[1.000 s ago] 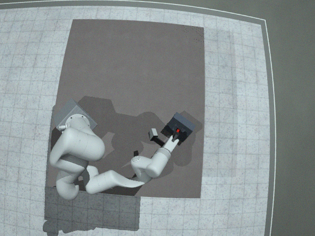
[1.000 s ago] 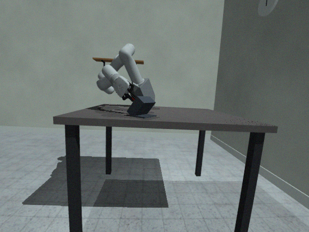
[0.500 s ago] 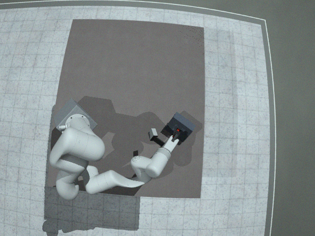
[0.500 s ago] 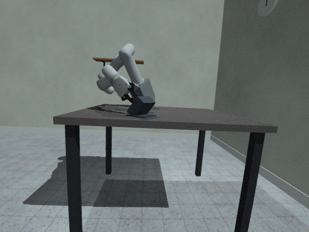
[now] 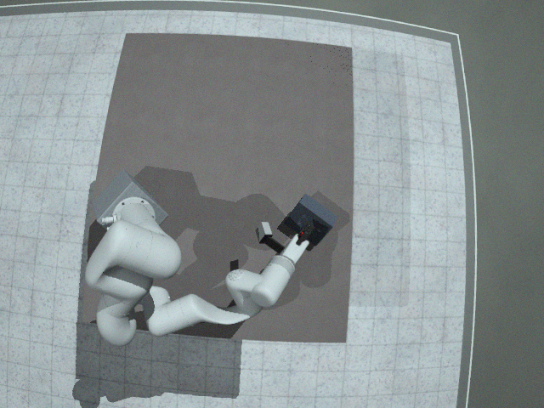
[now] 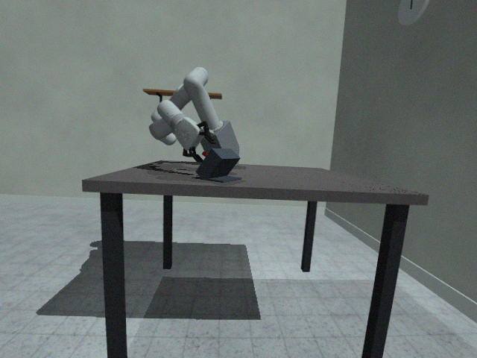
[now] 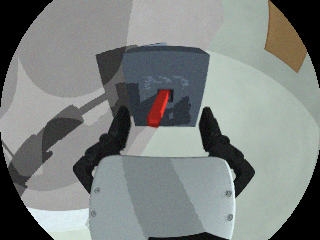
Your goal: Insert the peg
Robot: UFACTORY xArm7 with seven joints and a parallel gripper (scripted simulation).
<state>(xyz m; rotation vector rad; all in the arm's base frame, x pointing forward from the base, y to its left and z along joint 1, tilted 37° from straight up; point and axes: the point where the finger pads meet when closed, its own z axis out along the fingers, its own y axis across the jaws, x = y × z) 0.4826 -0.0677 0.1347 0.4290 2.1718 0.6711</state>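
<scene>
Right now the red peg is 20 mm ahead of my hand, 20 mm to the left of it and 30 mm below it.
</scene>
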